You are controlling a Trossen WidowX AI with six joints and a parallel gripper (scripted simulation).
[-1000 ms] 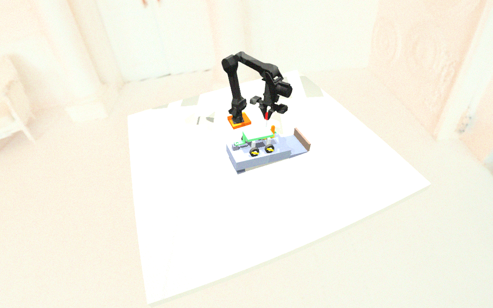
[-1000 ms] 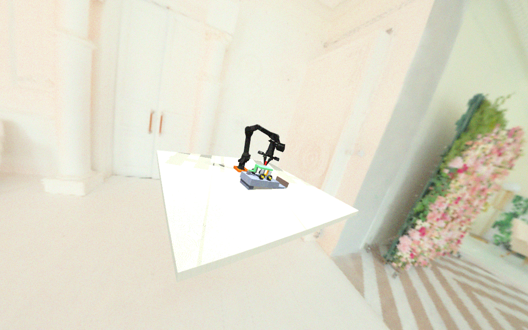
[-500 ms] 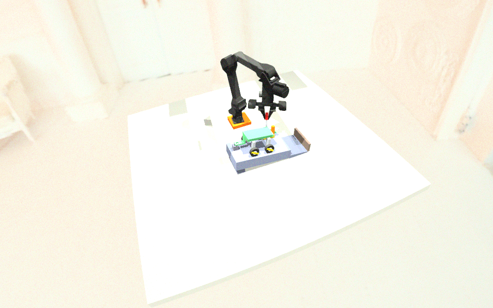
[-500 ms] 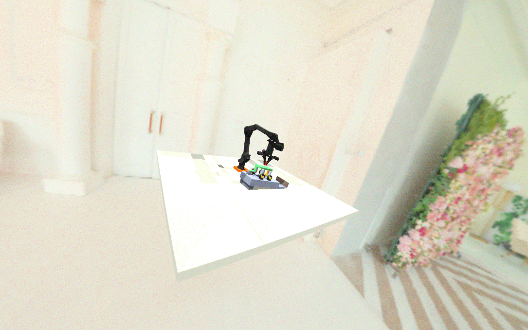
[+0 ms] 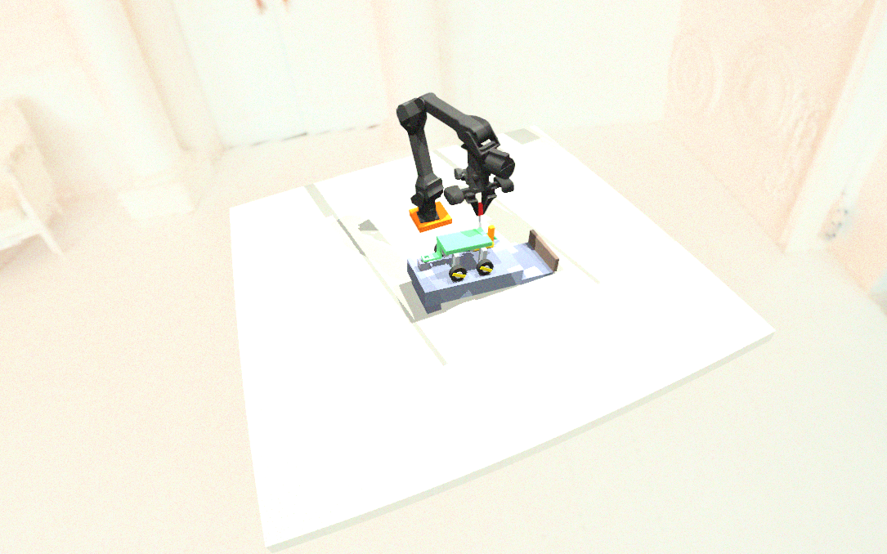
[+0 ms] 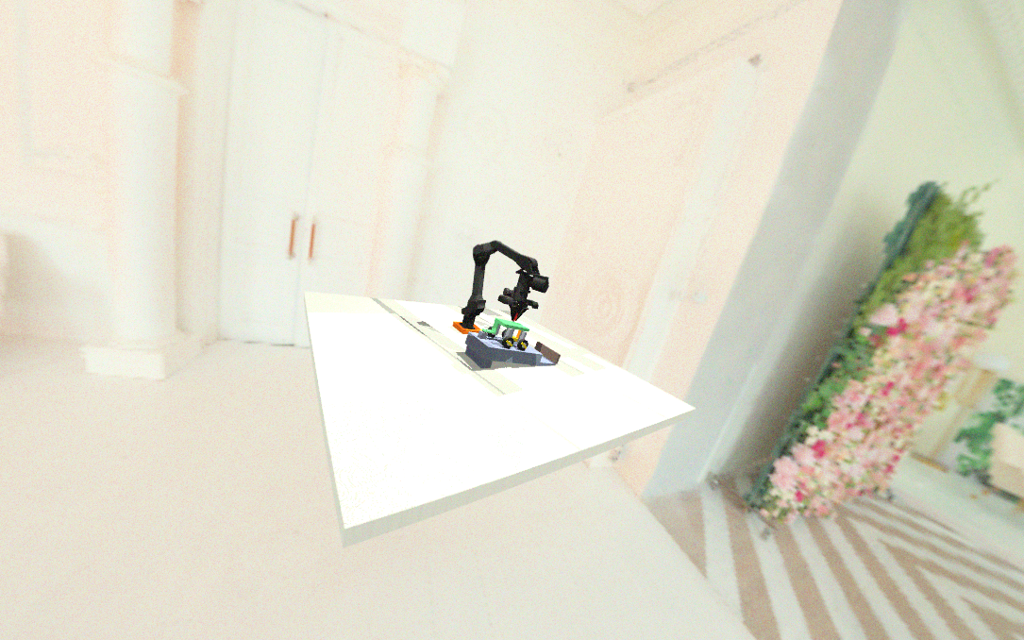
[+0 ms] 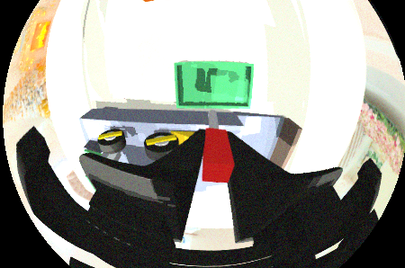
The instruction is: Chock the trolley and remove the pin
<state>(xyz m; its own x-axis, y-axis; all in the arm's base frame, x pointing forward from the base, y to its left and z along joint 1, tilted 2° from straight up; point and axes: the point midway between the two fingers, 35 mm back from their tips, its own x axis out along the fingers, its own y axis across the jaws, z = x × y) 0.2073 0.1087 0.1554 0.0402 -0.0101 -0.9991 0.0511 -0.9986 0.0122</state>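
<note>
The green tray lies 140 mm below my gripper tip and 10 mm behind it. The rest, counted from my gripper tip: red-headed stop pin: right at my gripper tip; then yellow chock: 50 mm below, 50 mm ahead, 10 mm to the right; then trolley: 110 mm ahead, 90 mm to the right, 30 mm below.
</note>
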